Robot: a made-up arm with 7 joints.
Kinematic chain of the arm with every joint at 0, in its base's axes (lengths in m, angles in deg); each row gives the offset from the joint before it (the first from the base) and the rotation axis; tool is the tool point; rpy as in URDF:
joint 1: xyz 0 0 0.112 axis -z
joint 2: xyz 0 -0.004 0.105 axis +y
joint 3: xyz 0 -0.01 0.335 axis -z
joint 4: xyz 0 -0.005 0.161 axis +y
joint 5: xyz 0 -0.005 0.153 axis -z
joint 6: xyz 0 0 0.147 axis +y
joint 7: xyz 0 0 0.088 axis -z
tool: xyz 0 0 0 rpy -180 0 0
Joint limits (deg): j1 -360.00..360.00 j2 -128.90..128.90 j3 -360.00..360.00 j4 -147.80..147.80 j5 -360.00..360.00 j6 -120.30..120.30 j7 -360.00..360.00
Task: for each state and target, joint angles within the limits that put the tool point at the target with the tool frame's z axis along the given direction. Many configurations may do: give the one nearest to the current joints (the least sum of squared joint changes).
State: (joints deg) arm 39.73 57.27 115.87 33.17 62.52 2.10 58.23
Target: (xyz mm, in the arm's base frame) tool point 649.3 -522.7 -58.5 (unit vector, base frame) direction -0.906 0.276 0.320
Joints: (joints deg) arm 38.66 108.44 73.05 3.28 18.34 -23.67 58.23
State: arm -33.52 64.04 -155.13 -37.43 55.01 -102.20 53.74
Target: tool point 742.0 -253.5 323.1 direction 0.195 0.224 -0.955
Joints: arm 13.32 86.45 -112.78 -8.83 96.71 -95.61 53.74
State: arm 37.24 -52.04 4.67 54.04 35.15 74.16 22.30
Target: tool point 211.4 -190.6 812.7 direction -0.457 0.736 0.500
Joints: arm 29.74 -5.88 0.07 66.69 26.98 65.06 22.30
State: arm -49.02 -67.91 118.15 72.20 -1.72 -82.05 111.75
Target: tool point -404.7 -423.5 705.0 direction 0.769 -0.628 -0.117
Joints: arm -34.90 -45.49 100.66 39.54 -17.67 -111.88 111.75
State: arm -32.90 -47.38 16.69 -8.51 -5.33 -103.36 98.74
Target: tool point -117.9 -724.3 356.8 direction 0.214 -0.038 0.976
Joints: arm -83.05 -61.37 12.66 -31.19 1.45 -87.38 98.74
